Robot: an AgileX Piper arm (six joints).
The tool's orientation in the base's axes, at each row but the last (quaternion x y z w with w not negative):
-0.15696, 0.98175, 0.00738, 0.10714
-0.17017, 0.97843, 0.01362, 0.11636
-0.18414, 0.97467, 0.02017, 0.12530
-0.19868, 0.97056, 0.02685, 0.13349
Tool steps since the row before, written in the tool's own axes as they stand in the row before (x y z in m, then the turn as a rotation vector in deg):
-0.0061, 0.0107, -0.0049, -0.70, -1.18, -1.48
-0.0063, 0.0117, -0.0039, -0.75, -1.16, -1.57
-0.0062, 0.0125, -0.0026, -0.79, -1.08, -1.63
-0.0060, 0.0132, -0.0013, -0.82, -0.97, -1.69
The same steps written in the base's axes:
0.0013, 0.0118, 0.0059, 0.71, -0.98, 1.62
0.0010, 0.0128, 0.0051, 0.73, -0.95, 1.72
0.0004, 0.0136, 0.0040, 0.72, -0.87, 1.78
-0.0002, 0.0143, 0.0029, 0.69, -0.76, 1.85

